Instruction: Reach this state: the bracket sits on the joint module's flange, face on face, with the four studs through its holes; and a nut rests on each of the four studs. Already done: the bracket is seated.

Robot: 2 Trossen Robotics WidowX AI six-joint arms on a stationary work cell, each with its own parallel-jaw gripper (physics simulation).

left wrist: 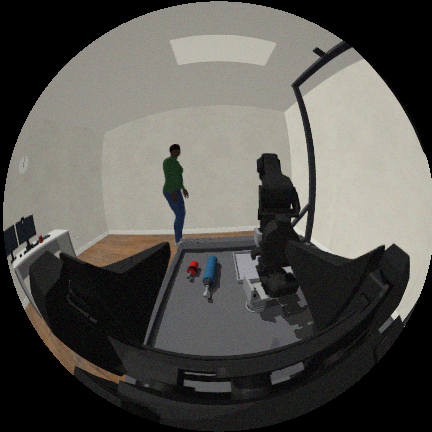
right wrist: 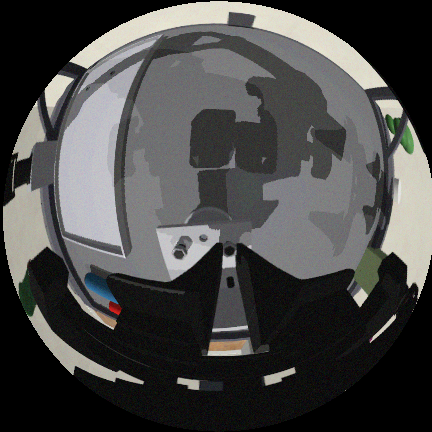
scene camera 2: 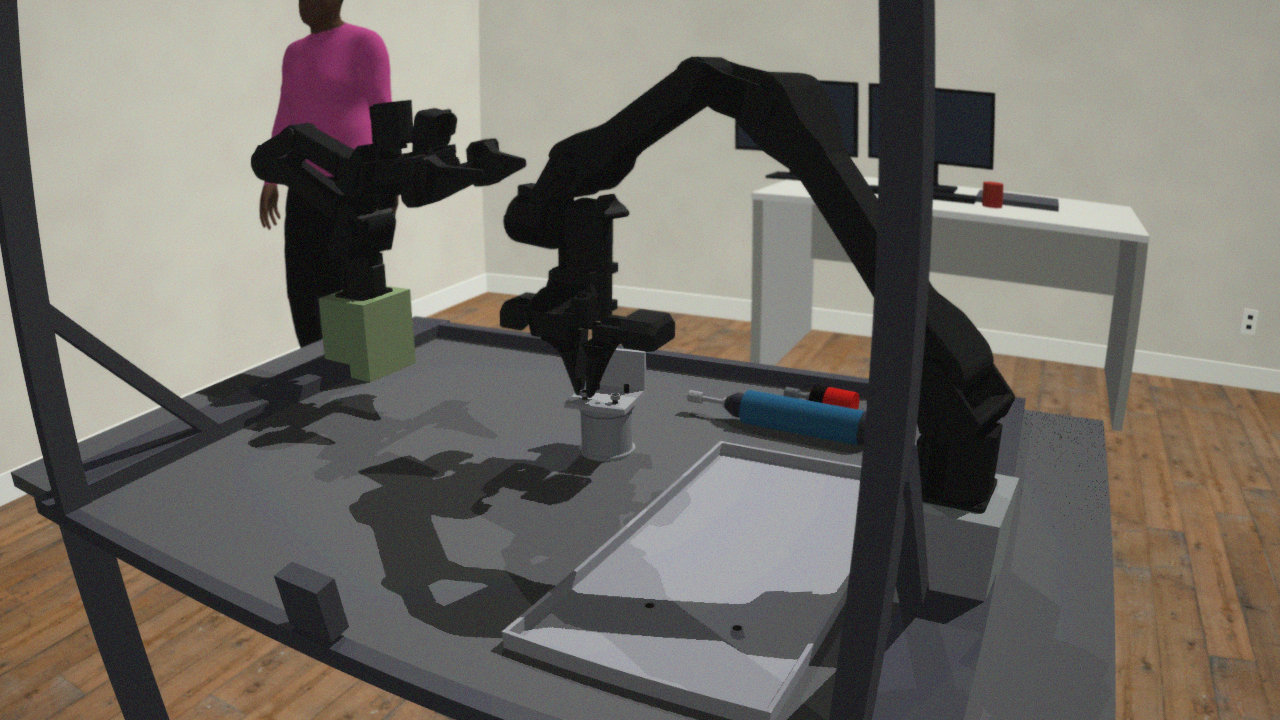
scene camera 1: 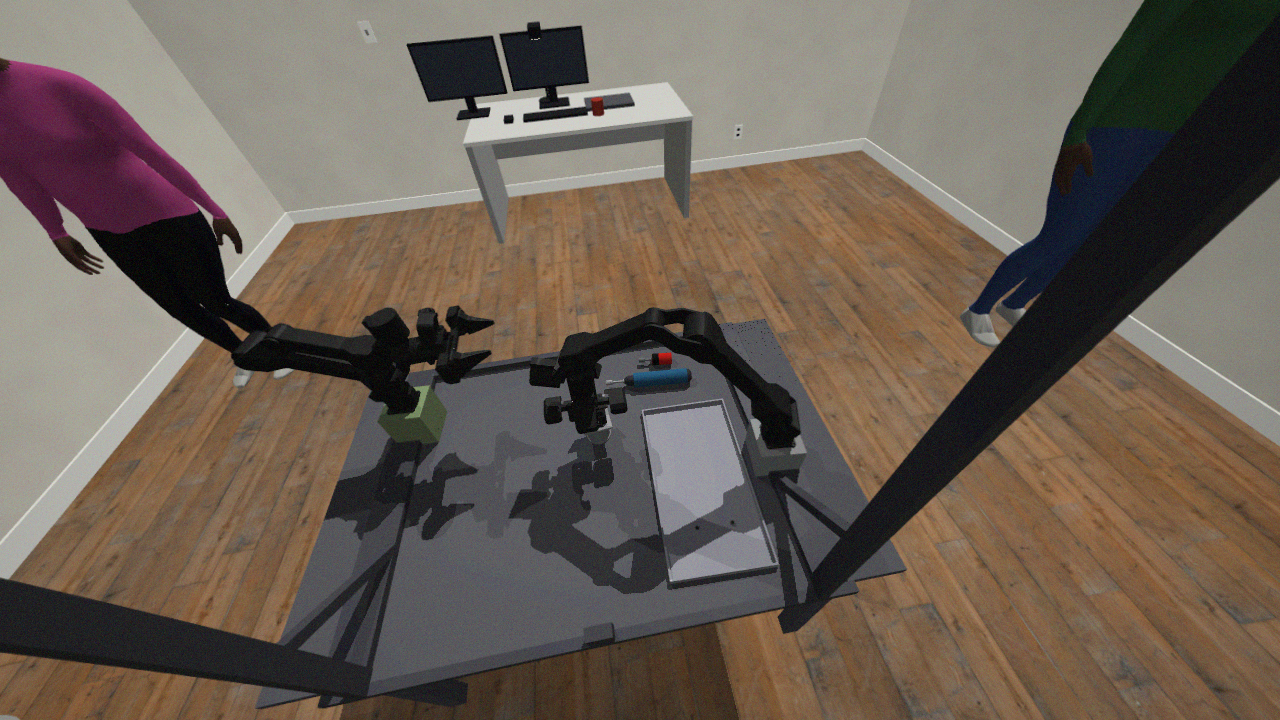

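Pixels of known places: left gripper, fingertip midpoint: [left wrist: 229, 248] [scene camera 2: 505, 168] [scene camera 1: 492, 336]; right gripper, fingertip midpoint: [left wrist: 266, 292] [right wrist: 228, 248] [scene camera 2: 585, 395]; left arm's base, link origin: [scene camera 2: 364, 293] [scene camera 1: 404, 403]; right arm's base, link origin: [scene camera 2: 955, 490] [scene camera 1: 777, 435].
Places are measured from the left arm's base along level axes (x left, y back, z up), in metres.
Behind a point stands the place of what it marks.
Observation:
The bracket [scene camera 2: 631, 368] @(y -0.483, x -0.049, z -0.024 m) [right wrist: 167, 240] @(y -0.500, x -0.100, z -0.048 m) sits on top of the grey cylindrical joint module [scene camera 2: 606, 437] @(y -0.484, x -0.106, z -0.086 m) [scene camera 1: 597, 437] @(y -0.468, x -0.110, z -0.086 m), with its upright plate at the back. My right gripper [scene camera 2: 586, 392] @(y -0.455, x -0.101, z -0.044 m) [right wrist: 228, 248] @(y -0.455, x -0.101, z -0.044 m) points down, shut on a small dark nut [right wrist: 229, 250] @(y -0.455, x -0.102, z -0.038 m) at the bracket's near left corner in scene camera 2. Whether this nut touches a stud is too small to tell. Another nut [right wrist: 179, 254] @(y -0.489, x -0.095, z -0.038 m) is at a stud left of the fingers in the right wrist view. Two nuts [scene camera 2: 649, 605] @(y -0.675, x -0.352, z -0.105 m) [scene camera 2: 736, 631] @(y -0.753, x -0.354, z -0.105 m) lie in the tray [scene camera 2: 617, 542] @(y -0.599, x -0.275, z -0.104 m). My left gripper [scene camera 1: 492, 338] @(y -0.277, x 0.001, z 0.189 m) [left wrist: 229, 248] @(y -0.277, x 0.001, z 0.189 m) is open and empty, high above the table.
A blue screwdriver-like tool [scene camera 1: 660, 377] @(y -0.649, x 0.055, z -0.077 m) [scene camera 2: 799, 417] @(y -0.651, x 0.048, z -0.087 m) [left wrist: 211, 270] @(y -0.615, x 0.059, z -0.075 m) and a smaller red one [scene camera 1: 662, 359] @(y -0.664, x 0.129, z -0.086 m) [left wrist: 192, 268] @(y -0.638, x 0.135, z -0.084 m) lie behind the tray. Dark frame posts [scene camera 2: 902, 268] @(y -0.891, x -0.508, z 0.225 m) stand at the table's sides. The left arm's green base block [scene camera 1: 420, 420] @(y -0.047, x -0.050, z -0.013 m) stands at the left.

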